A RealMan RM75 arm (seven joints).
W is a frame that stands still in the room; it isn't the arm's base.
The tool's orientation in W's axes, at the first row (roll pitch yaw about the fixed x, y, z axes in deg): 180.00 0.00 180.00
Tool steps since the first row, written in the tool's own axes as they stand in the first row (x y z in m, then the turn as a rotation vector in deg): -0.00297 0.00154 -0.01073 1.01 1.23 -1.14; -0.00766 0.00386 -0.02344 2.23 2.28 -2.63; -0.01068 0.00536 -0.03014 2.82 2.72 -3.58; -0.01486 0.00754 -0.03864 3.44 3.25 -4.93; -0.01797 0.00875 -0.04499 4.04 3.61 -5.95; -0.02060 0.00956 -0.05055 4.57 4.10 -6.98
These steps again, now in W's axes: 0.00297 0.00154 0.01073 -1.01 1.23 1.14; 0.00766 0.00386 0.02344 -2.23 2.28 2.63; 0.01068 0.00536 0.03014 -2.82 2.72 3.58; 0.01486 0.00754 0.03864 -3.44 3.25 4.93; 0.01797 0.00875 0.04499 -4.04 3.61 5.95; 0.02060 0.00956 0.05055 -4.57 4.10 6.98
